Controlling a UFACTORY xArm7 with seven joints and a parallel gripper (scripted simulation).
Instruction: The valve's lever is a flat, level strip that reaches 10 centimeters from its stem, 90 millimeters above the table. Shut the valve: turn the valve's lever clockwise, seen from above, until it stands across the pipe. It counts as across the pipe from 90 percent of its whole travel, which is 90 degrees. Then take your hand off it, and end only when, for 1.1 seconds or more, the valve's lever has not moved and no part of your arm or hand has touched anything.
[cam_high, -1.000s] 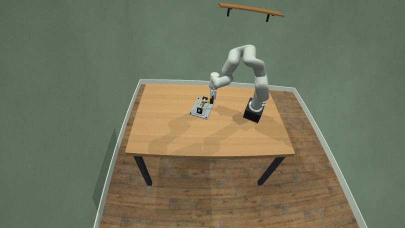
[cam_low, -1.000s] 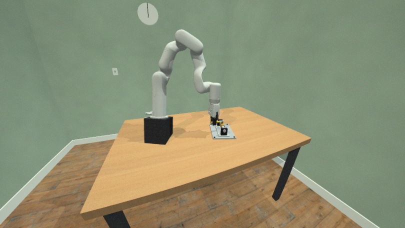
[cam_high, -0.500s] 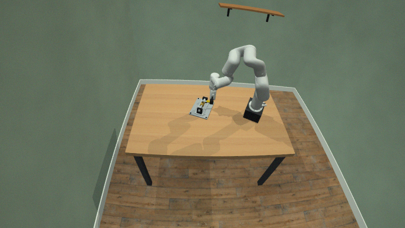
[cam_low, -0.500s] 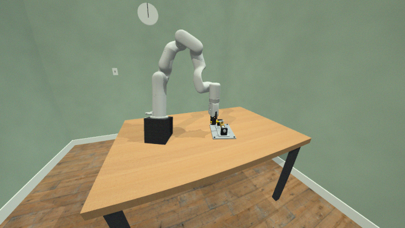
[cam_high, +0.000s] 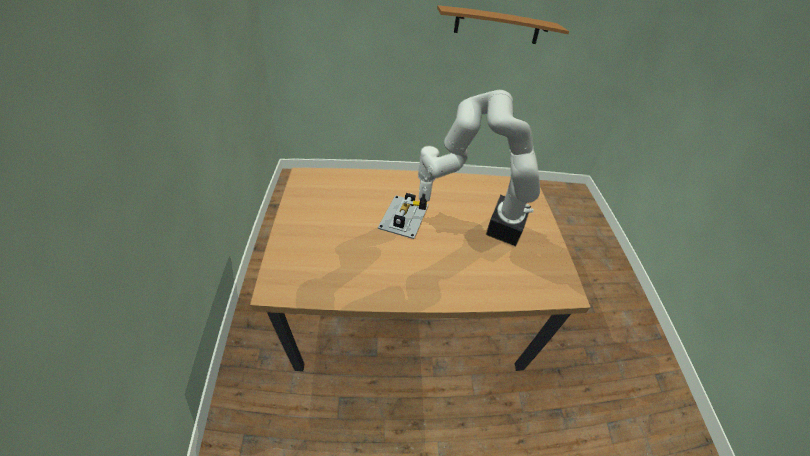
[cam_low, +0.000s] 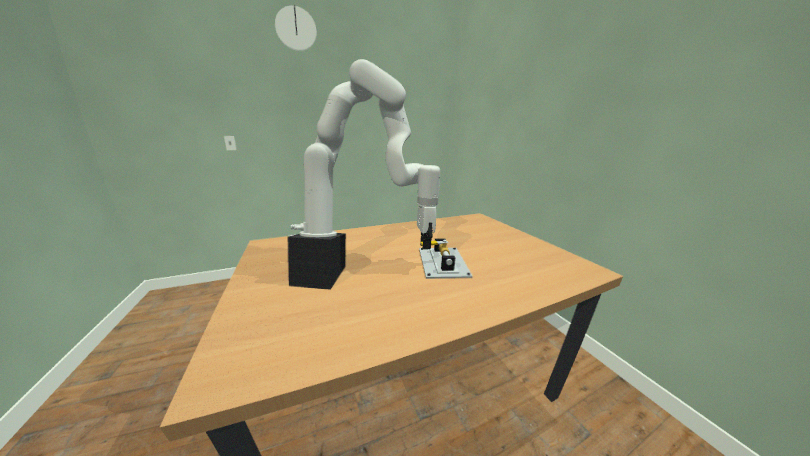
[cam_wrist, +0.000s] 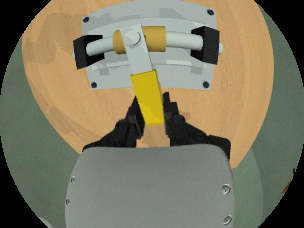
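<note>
The yellow lever is 50 mm ahead of my hand and 10 mm to the right of it.
</note>
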